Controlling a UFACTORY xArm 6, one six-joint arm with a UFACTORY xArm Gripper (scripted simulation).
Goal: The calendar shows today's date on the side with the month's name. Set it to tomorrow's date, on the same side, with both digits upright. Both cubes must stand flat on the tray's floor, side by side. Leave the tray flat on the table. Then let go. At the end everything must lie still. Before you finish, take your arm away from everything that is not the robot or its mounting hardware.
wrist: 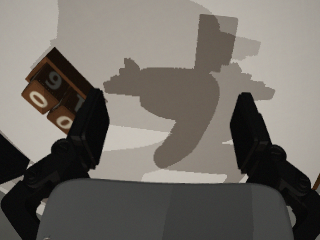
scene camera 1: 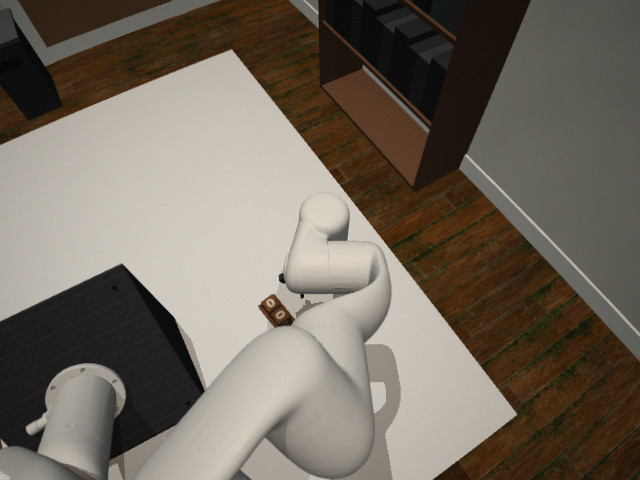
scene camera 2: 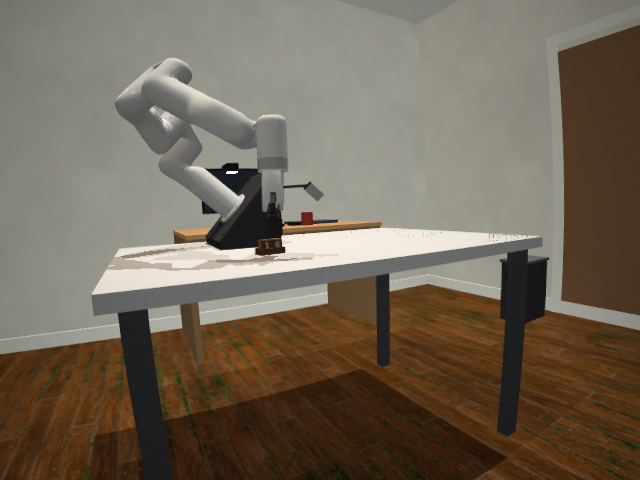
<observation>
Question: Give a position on a brown cube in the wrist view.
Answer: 62, 115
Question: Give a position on a brown cube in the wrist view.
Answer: At 46, 89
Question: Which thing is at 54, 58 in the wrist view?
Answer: A brown tray.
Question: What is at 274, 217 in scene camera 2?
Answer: The gripper.
</observation>
